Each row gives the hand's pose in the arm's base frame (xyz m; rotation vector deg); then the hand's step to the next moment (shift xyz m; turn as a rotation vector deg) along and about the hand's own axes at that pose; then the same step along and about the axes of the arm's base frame.
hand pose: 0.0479 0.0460 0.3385 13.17 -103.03 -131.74
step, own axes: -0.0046 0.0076 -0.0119 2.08 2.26 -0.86
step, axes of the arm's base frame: 0.0080 -0.0117 0.0045 -1.63 -1.87 2.00
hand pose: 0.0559 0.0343 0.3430 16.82 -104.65 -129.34
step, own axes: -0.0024 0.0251 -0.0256 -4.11 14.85 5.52
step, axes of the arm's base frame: 0.0109 -0.0283 0.0193 3.01 3.37 15.73
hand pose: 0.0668 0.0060 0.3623 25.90 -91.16 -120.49
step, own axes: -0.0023 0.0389 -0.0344 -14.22 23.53 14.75
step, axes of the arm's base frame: 0.0261 -0.0353 0.0278 8.12 14.40 26.46
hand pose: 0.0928 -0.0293 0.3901 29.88 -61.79 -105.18
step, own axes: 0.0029 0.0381 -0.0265 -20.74 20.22 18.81
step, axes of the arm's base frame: 0.0364 -0.0222 0.0185 6.79 22.56 25.25
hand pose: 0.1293 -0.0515 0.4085 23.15 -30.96 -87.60
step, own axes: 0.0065 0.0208 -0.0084 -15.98 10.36 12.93
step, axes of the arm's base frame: 0.0217 -0.0069 0.0054 1.81 17.17 15.22
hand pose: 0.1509 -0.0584 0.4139 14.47 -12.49 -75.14
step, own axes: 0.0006 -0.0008 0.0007 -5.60 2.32 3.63
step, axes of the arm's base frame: -0.0008 -0.0008 0.0004 -0.31 5.76 4.08
